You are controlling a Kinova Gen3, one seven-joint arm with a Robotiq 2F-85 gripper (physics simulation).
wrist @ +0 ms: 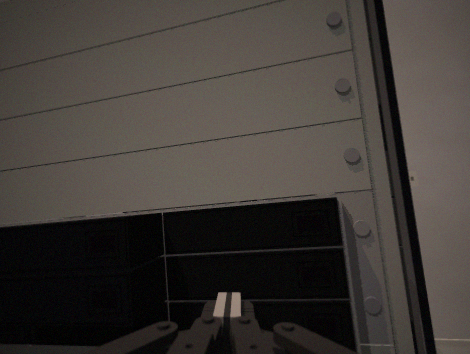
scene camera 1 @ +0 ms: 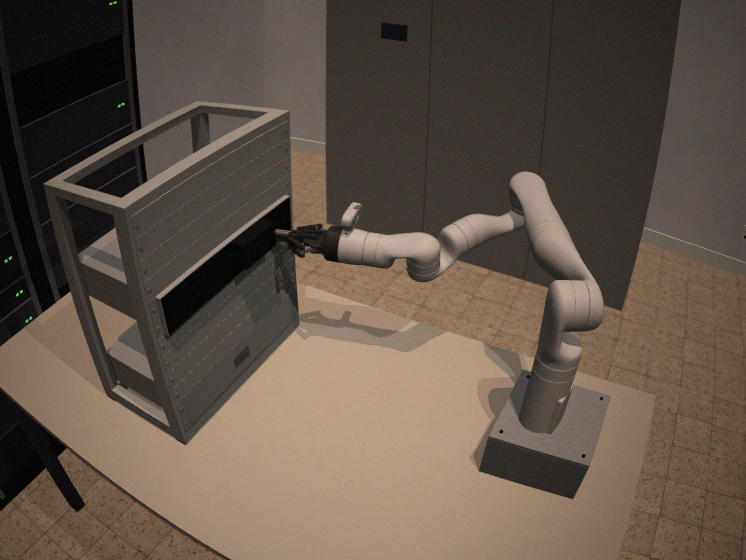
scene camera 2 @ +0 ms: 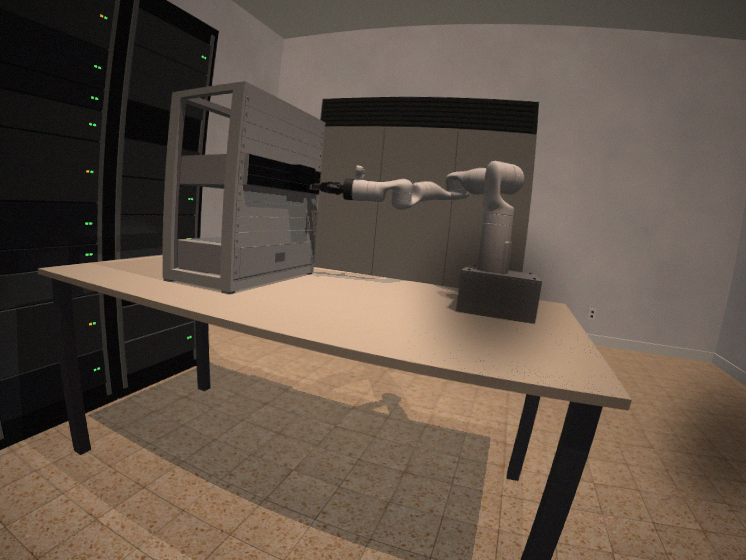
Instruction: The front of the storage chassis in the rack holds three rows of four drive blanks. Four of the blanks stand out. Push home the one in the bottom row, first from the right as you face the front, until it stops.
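Frame: origin at the arm's base, x ahead, y left, z up, level; millimetres.
Seen in the pictures: gripper, fingertip midpoint: (wrist: 229,309) (scene camera 2: 310,186); arm's base, link origin: (scene camera 1: 539,417) (scene camera 2: 491,271).
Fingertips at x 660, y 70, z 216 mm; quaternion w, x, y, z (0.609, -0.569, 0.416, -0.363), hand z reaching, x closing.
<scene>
Pixels of each thing's top centre, then the offset from my fingertips to it. Level surfaces: height alone.
- storage chassis, top centre: (wrist: 134,65) (scene camera 1: 169,143) (scene camera 2: 258,107) dy +177, dx +124, dz +262 mm
- right-column middle blank, top centre: (wrist: 261,238) dy -3, dx +61, dz +32 mm
- table, surface height: dz -335 mm
The storage chassis (scene camera 1: 163,316) (wrist: 348,265) sits across the rack front with dark drive blanks. In the wrist view, the bottom-row blank first from the right (wrist: 327,322) is partly hidden by the fingers. Its visible part looks about level with the right-column middle blank (wrist: 250,275) and top blank (wrist: 240,230). My gripper (scene camera 1: 279,233) (scene camera 2: 315,187) (wrist: 229,309) is shut and empty, its tips at the front of the right column, low down. Whether the tips touch the bottom blank cannot be told. The scene views do not show that blank clearly.
Left of the right column, a top blank (wrist: 102,242) and the blank below it (wrist: 105,297) stand out. The rack (scene camera 1: 137,265) (scene camera 2: 236,241) stands on the table (scene camera 1: 361,470) (scene camera 2: 361,325). Its right post (wrist: 382,200) is right of the fingers. Grey panels (wrist: 175,150) lie above the chassis.
</scene>
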